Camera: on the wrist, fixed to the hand. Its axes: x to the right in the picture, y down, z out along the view.
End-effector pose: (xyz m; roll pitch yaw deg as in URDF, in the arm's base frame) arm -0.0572 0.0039 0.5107 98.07 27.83 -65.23
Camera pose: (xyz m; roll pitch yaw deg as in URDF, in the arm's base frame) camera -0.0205 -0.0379 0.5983 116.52 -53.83 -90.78
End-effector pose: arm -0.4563 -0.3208 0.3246 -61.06 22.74 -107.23
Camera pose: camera -0.4257 -0.2954 0.2288 34.30 51.46 4.03
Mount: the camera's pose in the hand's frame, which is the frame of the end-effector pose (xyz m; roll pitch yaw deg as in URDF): 0.0063 0.0991 -0.0300 4.63 -6.71 84.57
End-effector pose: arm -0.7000 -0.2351 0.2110 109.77 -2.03 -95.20
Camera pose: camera -0.7055 -0.2372 0.3146 177.75 -63.34 -177.21
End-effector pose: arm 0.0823 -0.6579 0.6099 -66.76 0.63 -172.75
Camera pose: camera 0.0786 -0.6700 0.5069 -4.03 59.69 -92.39
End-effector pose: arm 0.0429 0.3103 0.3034 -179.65 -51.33 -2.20
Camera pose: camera 0.0201 0.2118 0.3267 -124.33 0.20 -83.30
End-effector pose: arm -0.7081 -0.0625 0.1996 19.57 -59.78 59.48
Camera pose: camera -0.7977 -0.0109 0.2075 -57.75 -17.66 170.00
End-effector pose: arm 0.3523 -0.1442 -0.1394 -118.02 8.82 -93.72
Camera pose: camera 0.2797 -0.1344 -0.2129 173.55 68.61 168.50
